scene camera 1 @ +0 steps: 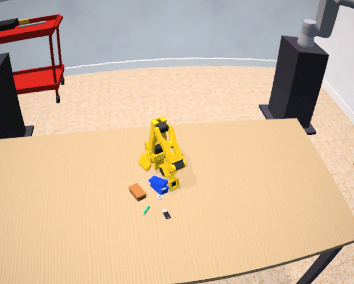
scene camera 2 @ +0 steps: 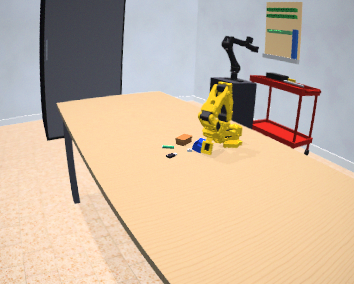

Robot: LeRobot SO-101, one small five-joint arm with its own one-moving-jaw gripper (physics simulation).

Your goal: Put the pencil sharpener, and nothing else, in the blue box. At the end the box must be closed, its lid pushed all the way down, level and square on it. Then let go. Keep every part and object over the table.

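Places are measured from the arm's base along level axes (x back, y right, z up), in metres.
Where they show: end effector, tool point: (scene camera 1: 163,170) (scene camera 2: 219,142); arm's base, origin of the base link: (scene camera 1: 153,166) (scene camera 2: 224,144).
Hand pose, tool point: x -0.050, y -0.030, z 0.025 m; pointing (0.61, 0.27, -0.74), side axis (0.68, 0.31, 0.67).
Things, the pixels of their centre, and the offset from my tool point. Level surfaces: height alone.
- small whitish thing, body centre: (scene camera 1: 159,197) (scene camera 2: 189,150) dz -0.021, dx -0.115, dy +0.027 m
- orange-brown block, body centre: (scene camera 1: 137,191) (scene camera 2: 184,137) dz -0.004, dx -0.091, dy +0.107 m
- green stick-like thing, body centre: (scene camera 1: 146,210) (scene camera 2: 167,147) dz -0.020, dx -0.173, dy +0.084 m
- small black thing with a light end, body centre: (scene camera 2: 171,155) (scene camera 1: 166,213) dz -0.021, dx -0.194, dy +0.016 m
- wooden table, its level: dz -0.025 m
The blue box (scene camera 1: 159,185) (scene camera 2: 198,145) stands in front of the arm. Its blue parts look slanted, not like one level closed block; box and lid are too small to tell apart surely. A light spot shows at its front right edge in scene camera 1. My gripper (scene camera 1: 173,184) (scene camera 2: 207,147) is shut and empty, low at the right side of the box, close to it or touching; the view does not settle which. A small whitish thing (scene camera 1: 160,197) (scene camera 2: 189,150) lies just in front of the box; it may be the pencil sharpener, but it is too small to tell.
An orange-brown block (scene camera 1: 137,192) (scene camera 2: 183,139) lies left of the box in scene camera 1. A green stick-like thing (scene camera 1: 146,210) (scene camera 2: 168,147) and a small black thing with a light end (scene camera 1: 167,214) (scene camera 2: 171,155) lie farther forward on the wooden table (scene camera 1: 240,200) (scene camera 2: 260,210).
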